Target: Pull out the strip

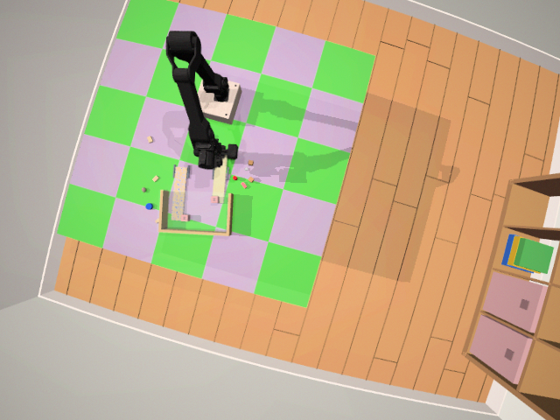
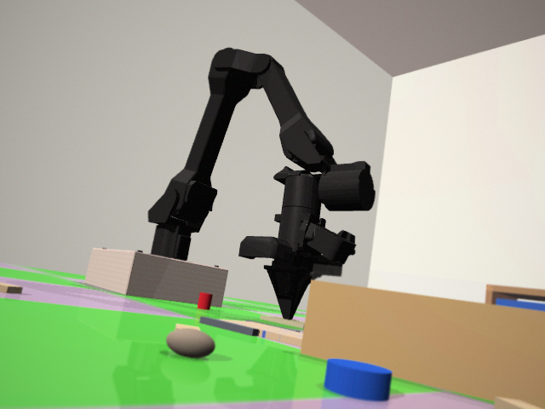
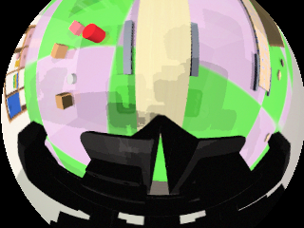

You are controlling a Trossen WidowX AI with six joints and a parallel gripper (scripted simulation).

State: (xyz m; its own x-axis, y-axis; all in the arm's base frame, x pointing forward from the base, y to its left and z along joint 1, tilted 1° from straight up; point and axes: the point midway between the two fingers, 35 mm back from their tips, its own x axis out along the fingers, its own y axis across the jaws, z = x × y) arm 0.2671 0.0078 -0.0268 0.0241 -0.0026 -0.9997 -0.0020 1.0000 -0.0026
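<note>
Right now the beige strip is 100 mm ahead of my gripper tip. From my gripper tip the other things lie so: grey stone 360 mm to the right, 190 mm ahead; then blue disc 330 mm to the right, 260 mm ahead; then pink block 130 mm ahead, 120 mm to the left.
</note>
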